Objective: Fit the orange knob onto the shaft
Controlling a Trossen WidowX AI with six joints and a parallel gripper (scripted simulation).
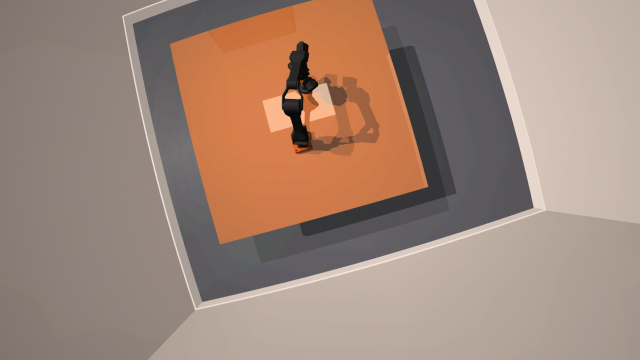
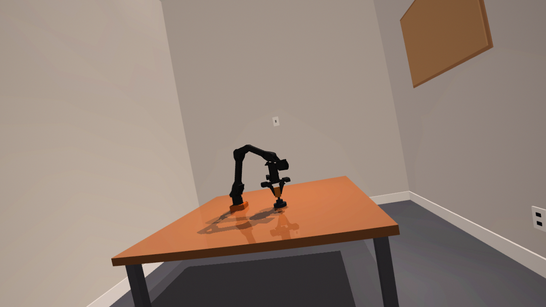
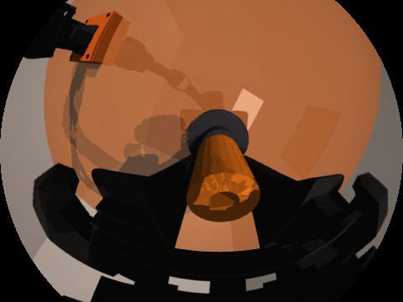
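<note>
Right now my gripper tip is 40 mm above the dark round pedestal. Round my gripper tip: orange knob: 20 mm above.
</note>
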